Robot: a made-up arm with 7 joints.
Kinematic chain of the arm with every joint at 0, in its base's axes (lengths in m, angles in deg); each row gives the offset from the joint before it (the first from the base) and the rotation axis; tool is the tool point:
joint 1: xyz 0 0 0 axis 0 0.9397 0.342
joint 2: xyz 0 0 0 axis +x
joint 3: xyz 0 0 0 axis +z
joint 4: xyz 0.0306 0 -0.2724 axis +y
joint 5: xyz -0.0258 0 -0.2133 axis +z
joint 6: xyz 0 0 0 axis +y
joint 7: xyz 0 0 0 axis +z
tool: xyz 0 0 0
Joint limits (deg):
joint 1: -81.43..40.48
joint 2: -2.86..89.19
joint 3: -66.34..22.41
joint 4: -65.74..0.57
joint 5: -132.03..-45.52
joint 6: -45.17..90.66
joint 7: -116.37..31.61
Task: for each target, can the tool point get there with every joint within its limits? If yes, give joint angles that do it. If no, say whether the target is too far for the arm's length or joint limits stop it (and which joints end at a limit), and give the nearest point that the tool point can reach.
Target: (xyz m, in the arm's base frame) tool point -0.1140 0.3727 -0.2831
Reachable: yes | joints 27.74 63.83 -49.16 -33.20 -115.00 42.28 -64.30
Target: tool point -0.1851 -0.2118 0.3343
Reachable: no: joint limits stop it (at a limit: joint 1, joint 2, joint 3, joint 4) | nearest point 0.0887 0.3002 0.3084 | short by 0.581 m
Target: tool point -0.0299 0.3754 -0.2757
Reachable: yes | joints 30.06 61.51 -12.95 -48.27 -90.49 -3.62 -66.17
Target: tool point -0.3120 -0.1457 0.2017
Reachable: no: joint limits stop it (at a limit: joint 1, joint 2, joint 3, joint 4) | nearest point -0.2889 -0.0630 -0.3850 | short by 0.593 m
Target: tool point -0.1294 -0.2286 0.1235
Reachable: no: joint limits stop it (at a limit: joint 1, joint 2, joint 4) | nearest point 0.3044 -0.3162 -0.0213 | short by 0.466 m
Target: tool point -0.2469 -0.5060 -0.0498
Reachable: no: too far | nearest point -0.1144 -0.2189 -0.3635 | short by 0.445 m
